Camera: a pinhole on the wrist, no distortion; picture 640 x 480 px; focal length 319.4 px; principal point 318.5 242.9 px. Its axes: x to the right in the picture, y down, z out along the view. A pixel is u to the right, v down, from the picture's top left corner.
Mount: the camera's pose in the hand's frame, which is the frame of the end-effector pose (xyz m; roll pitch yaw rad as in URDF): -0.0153 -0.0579 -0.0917 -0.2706 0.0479 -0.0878
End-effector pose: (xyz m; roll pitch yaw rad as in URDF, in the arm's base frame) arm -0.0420 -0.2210 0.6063 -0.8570 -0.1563 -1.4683
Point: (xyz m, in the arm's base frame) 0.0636 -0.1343 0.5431
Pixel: 157 458
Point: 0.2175 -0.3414 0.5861
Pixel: 441 430
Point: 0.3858 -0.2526 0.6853
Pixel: 352 341
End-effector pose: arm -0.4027 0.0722 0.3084 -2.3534 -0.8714 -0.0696
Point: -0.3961 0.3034 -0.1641
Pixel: 48 209
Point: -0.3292 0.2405 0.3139
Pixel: 388 114
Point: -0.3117 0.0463 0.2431
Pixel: 325 417
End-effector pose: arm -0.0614 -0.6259 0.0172 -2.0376 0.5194 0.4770
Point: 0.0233 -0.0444 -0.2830
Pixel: 573 133
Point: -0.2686 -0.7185 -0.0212
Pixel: 21 433
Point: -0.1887 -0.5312 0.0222
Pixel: 233 178
